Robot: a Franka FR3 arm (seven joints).
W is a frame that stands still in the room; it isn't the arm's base.
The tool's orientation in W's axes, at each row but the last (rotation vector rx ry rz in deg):
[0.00, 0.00, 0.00]
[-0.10, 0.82, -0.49]
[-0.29, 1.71, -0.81]
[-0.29, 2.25, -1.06]
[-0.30, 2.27, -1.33]
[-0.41, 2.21, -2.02]
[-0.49, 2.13, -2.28]
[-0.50, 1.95, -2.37]
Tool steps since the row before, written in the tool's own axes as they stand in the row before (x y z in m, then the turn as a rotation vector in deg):
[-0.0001, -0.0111, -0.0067, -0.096, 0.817, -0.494]
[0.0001, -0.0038, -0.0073, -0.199, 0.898, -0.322]
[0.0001, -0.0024, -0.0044, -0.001, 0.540, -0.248]
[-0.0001, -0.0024, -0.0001, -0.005, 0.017, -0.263]
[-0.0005, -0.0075, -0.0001, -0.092, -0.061, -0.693]
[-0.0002, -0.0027, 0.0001, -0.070, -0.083, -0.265]
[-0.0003, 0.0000, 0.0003, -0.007, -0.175, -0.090]
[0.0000, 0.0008, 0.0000, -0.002, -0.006, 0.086]
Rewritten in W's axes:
[-0.0001, -0.0111, -0.0067, -0.096, 0.817, -0.494]
[0.0000, -0.0038, -0.0073, -0.196, 0.899, -0.321]
[-0.0001, -0.0024, -0.0044, -0.001, 0.539, -0.251]
[-0.0001, -0.0024, -0.0001, -0.015, 0.016, -0.263]
[-0.0007, -0.0075, 0.0000, -0.121, -0.062, -0.688]
[-0.0003, -0.0027, 0.0001, -0.083, -0.082, -0.261]
[-0.0003, 0.0000, 0.0003, -0.017, -0.175, -0.088]
[0.0000, 0.0008, 0.0000, 0.001, -0.005, 0.086]

